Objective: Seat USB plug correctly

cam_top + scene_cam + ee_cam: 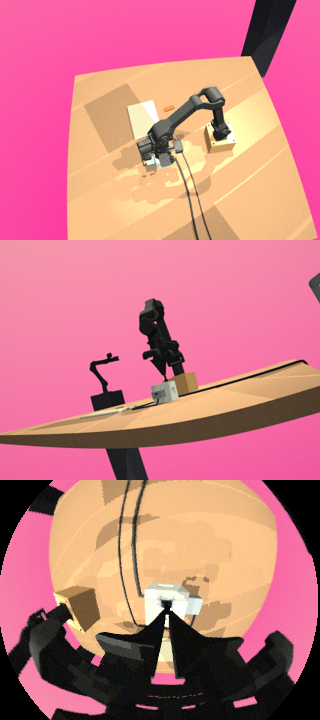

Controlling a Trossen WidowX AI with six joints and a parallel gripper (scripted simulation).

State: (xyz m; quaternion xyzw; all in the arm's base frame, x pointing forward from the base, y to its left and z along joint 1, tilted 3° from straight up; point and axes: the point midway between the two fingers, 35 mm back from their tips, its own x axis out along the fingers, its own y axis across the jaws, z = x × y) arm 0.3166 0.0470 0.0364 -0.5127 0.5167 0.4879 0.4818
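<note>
Now: gripper tip 20 mm above the usb plug. From my gripper tip the other things lie so: white sheet (40 mm ahead, 300 mm to the right, 100 mm below); then orange block (110 mm behind, 330 mm to the right, 100 mm below).
</note>
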